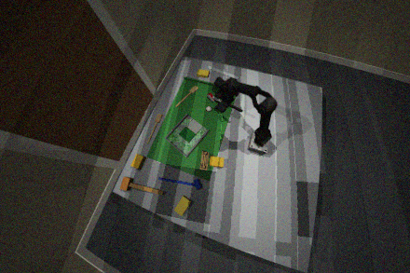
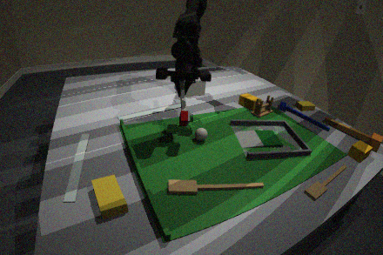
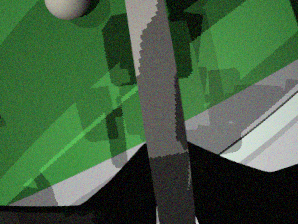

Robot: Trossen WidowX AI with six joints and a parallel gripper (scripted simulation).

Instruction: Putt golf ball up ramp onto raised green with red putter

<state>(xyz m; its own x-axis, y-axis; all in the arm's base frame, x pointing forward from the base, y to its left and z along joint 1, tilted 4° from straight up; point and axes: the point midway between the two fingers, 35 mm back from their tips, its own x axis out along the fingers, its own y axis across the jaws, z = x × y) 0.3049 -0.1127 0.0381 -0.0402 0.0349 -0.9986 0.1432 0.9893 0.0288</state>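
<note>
Right now the white golf ball is 130 mm ahead of my gripper tip, 40 mm to the left of it and 80 mm below it. Also, from my gripper tip: blue putter (20 mm ahead, 590 mm to the left, 90 mm below); then red putter (30 mm ahead, 20 mm above).
</note>
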